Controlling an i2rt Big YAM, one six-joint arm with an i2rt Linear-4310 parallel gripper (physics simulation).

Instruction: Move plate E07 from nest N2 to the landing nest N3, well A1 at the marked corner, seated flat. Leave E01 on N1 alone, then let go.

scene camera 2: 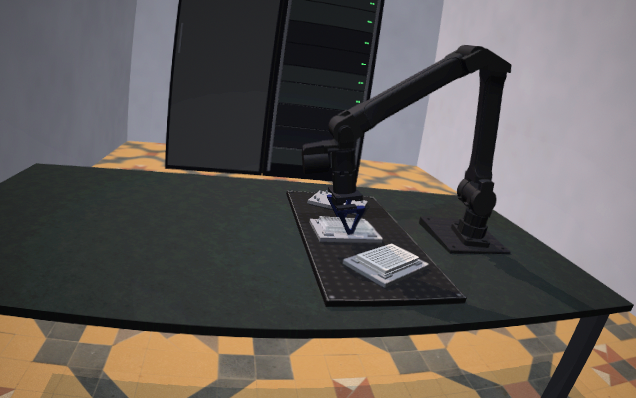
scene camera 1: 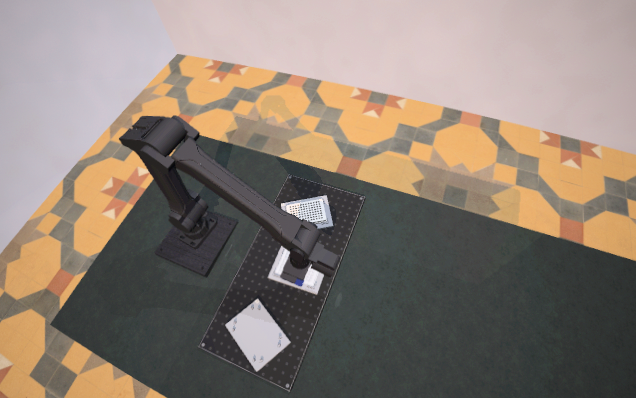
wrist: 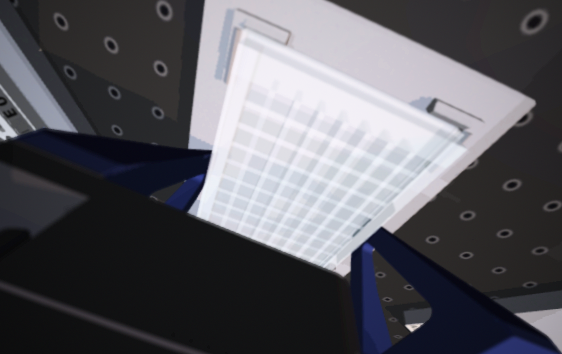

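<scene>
My gripper [scene camera 1: 299, 274] [scene camera 2: 348, 226] [wrist: 289, 195] is shut on the clear-white well plate E07 [scene camera 1: 282, 260] [scene camera 2: 329, 225] [wrist: 310, 150], with blue fingers on its two long sides. The plate is over the middle nest N2 [scene camera 1: 312, 289] [scene camera 2: 325, 239] [wrist: 350, 40]; whether a small gap is under it is hard to tell. White plate E01 [scene camera 1: 306, 211] [scene camera 2: 389, 256] sits on nest N1 [scene camera 1: 327, 210] [scene camera 2: 367, 272]. The white landing nest N3 [scene camera 1: 257, 335] [scene camera 2: 317, 201] bears no plate; its corner locators show in scene camera 1. Its marked corner is not readable.
All three nests are on a black perforated board [scene camera 1: 212, 340] [scene camera 2: 340, 292] on the dark green table [scene camera 1: 425, 300] [scene camera 2: 175, 250]. The arm's base plate [scene camera 1: 215, 255] [scene camera 2: 435, 235] is beside the board. A dark cabinet [scene camera 2: 220, 90] is behind the table.
</scene>
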